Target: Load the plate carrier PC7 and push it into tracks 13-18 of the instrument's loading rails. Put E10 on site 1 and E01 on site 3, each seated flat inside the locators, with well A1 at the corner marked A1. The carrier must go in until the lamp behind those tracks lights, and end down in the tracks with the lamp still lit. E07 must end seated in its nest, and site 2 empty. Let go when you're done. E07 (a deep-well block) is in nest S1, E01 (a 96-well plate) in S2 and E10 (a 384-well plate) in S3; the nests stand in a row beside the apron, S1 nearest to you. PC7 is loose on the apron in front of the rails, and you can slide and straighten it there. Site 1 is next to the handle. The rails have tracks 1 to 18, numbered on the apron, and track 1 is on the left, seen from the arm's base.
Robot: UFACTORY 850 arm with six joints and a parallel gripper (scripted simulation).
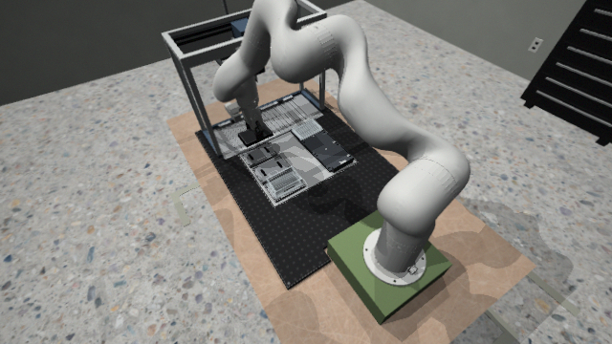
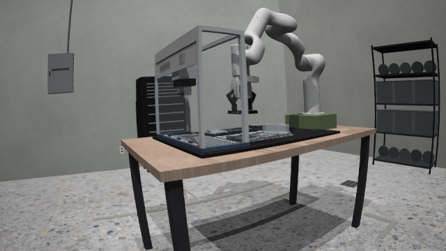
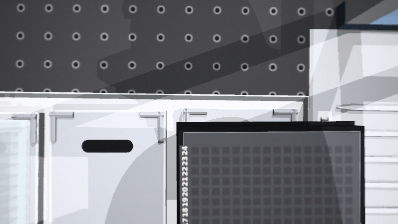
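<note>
My hand is 110 mm past the dark plate carrier PC7, 260 mm to the left of it and 130 mm above it. Round my hand: nest S2 (110 mm behind, 140 mm below); then frame post (100 mm ahead, 150 mm to the left, 110 mm above); then dark 384-well plate E10 (10 mm below).
</note>
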